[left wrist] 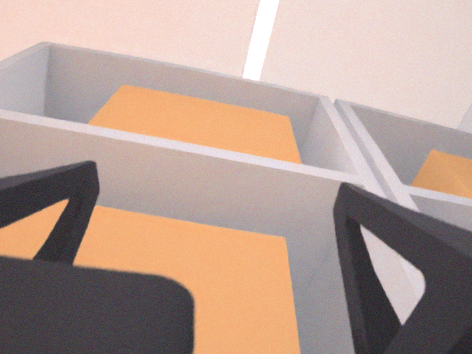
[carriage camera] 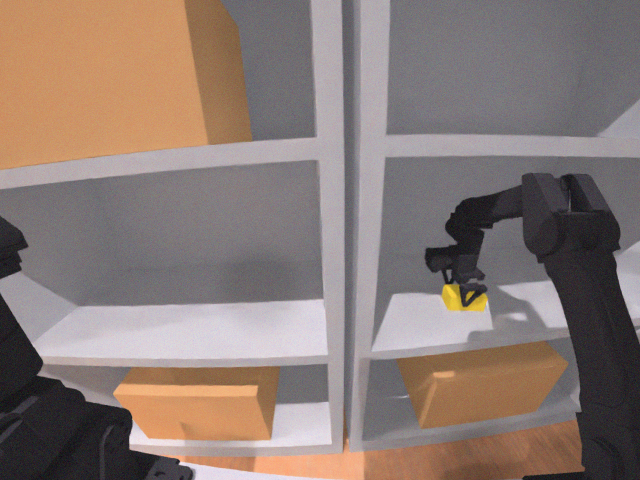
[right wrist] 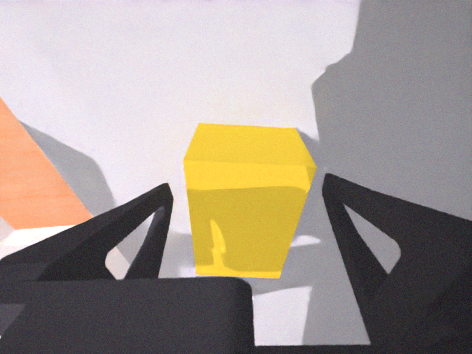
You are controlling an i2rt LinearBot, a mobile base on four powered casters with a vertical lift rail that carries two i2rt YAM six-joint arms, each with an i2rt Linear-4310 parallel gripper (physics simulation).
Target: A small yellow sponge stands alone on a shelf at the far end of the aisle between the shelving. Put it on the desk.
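Places are measured from the left arm's base along level axes (x ahead, y left, z up), in millimetres.
Pixels of known places: left gripper, fingertip midpoint: (left wrist: 217, 185); right gripper, fingertip midpoint: (carriage camera: 456, 295) (right wrist: 245, 186).
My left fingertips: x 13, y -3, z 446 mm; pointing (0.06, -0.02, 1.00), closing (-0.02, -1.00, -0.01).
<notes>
Ahead of a thing's pixels: the offset from my left fingertips to its top centre. Level surfaces: height alone.
The yellow sponge @(dx +445, dy -670, dz -435 mm) (carriage camera: 452, 299) (right wrist: 247, 215) sits on a white shelf @(dz -480 mm) (carriage camera: 413, 320) (right wrist: 150, 60) in the right-hand shelving unit in the carriage view. My right gripper (carriage camera: 462, 295) (right wrist: 245, 186) is open and points down at the sponge. In the right wrist view the sponge lies between its two fingers, with a gap on each side. My left gripper (left wrist: 217, 185) is open and empty in the left wrist view, facing shelving far from the sponge. In the carriage view its fingers do not show. The desk does not show clearly.
Orange boxes (carriage camera: 201, 403) (carriage camera: 485, 387) stand on the lower shelves, and a large orange box @(dx +392, dy +130, dz +247 mm) (carriage camera: 93, 77) stands at the upper left. Upright panels (carriage camera: 330, 232) (carriage camera: 369, 232) stand side by side between the units. A shelf board (carriage camera: 491, 146) runs above my right arm. Wooden floor @(dz -1013 mm) (carriage camera: 465, 454) shows below.
</notes>
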